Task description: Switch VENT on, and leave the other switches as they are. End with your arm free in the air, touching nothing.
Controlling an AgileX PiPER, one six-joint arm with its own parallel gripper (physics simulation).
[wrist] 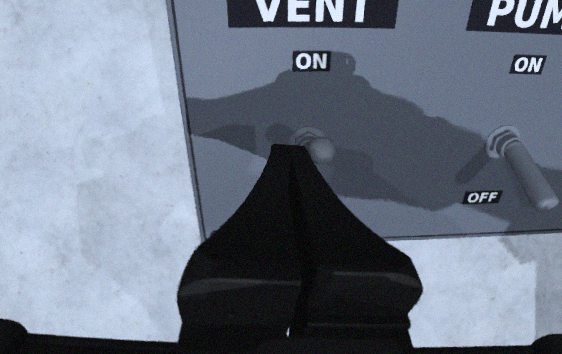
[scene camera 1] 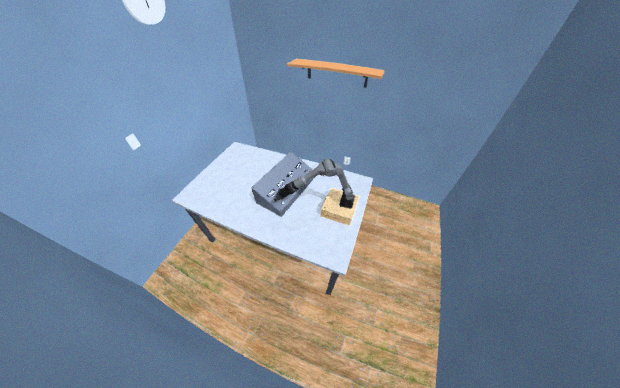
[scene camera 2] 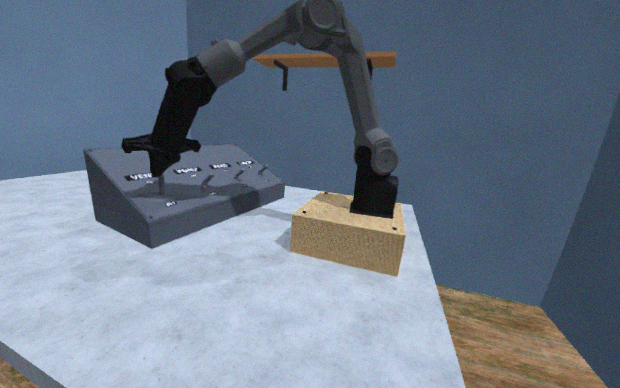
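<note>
The grey sloped switch panel (scene camera 1: 267,202) (scene camera 2: 117,200) (wrist: 225,60) stands on the table. The VENT lever (scene camera 2: 161,186) (wrist: 321,150) is seen nearly end-on in the wrist view and stands out from the panel, not plainly at ON or OFF. My gripper (scene camera 1: 276,200) (scene camera 2: 157,175) (wrist: 286,164) is shut and empty. Its tips overlap the lever's left side in the wrist view and are close to its top; contact is unclear. The VENT OFF label is hidden behind the fingers there. The PUMP lever (scene camera 2: 206,183) (wrist: 532,175) leans toward its OFF side.
Two more levers (scene camera 2: 240,175) (scene camera 2: 262,172) stand farther right on the panel. The arm's base is on a wooden block (scene camera 1: 336,215) (scene camera 2: 345,245) on the table (scene camera 1: 220,185) (scene camera 2: 225,310) (wrist: 100,150). An orange shelf (scene camera 1: 335,67) (scene camera 2: 320,61) hangs on the wall.
</note>
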